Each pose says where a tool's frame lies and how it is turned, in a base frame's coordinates. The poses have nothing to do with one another.
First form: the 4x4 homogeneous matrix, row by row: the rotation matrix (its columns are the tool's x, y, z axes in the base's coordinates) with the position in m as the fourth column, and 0 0 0 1 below. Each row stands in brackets.
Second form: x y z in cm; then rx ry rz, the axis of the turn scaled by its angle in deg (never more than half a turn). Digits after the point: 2 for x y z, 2 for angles.
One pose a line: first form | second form
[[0.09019 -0.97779 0.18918 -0.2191], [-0.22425 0.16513 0.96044 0.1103], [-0.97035 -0.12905 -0.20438 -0.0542], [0 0 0 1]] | -21.91 11.03 -5.42 -73.23 77.94 50.65
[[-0.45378 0.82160 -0.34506 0.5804], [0.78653 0.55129 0.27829 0.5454], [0.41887 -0.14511 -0.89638 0.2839], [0 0 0 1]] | 58.04 54.54 28.39 -74.64 -134.66 -6.18
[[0.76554 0.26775 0.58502 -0.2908], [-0.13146 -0.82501 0.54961 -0.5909], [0.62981 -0.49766 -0.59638 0.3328], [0 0 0 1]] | -29.08 -59.09 33.28 -136.21 -5.83 -51.92
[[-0.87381 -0.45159 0.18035 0.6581], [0.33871 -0.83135 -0.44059 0.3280], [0.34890 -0.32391 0.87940 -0.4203], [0 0 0 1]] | 65.81 32.80 -42.03 22.28 -32.19 150.91
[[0.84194 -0.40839 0.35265 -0.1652], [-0.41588 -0.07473 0.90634 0.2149], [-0.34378 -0.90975 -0.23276 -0.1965], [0 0 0 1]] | -16.52 21.49 -19.65 -96.60 37.04 -0.40
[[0.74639 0.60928 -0.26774 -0.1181], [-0.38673 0.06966 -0.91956 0.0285], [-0.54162 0.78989 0.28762 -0.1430], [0 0 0 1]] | -11.81 2.85 -14.30 74.49 11.93 -43.40
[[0.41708 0.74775 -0.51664 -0.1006], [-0.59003 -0.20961 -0.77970 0.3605], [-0.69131 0.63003 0.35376 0.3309], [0 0 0 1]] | -10.06 36.05 33.09 74.18 9.19 -70.39
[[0.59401 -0.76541 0.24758 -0.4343], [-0.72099 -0.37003 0.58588 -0.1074], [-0.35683 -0.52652 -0.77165 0.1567], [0 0 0 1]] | -43.43 -10.74 15.67 -123.55 67.13 4.93
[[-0.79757 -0.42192 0.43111 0.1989], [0.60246 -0.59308 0.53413 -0.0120], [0.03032 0.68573 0.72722 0.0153], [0 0 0 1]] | 19.89 -1.20 1.53 19.97 52.80 134.95
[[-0.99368 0.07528 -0.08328 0.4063], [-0.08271 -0.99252 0.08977 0.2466], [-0.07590 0.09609 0.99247 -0.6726], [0 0 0 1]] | 40.63 24.66 -67.26 7.01 -8.18 -175.13
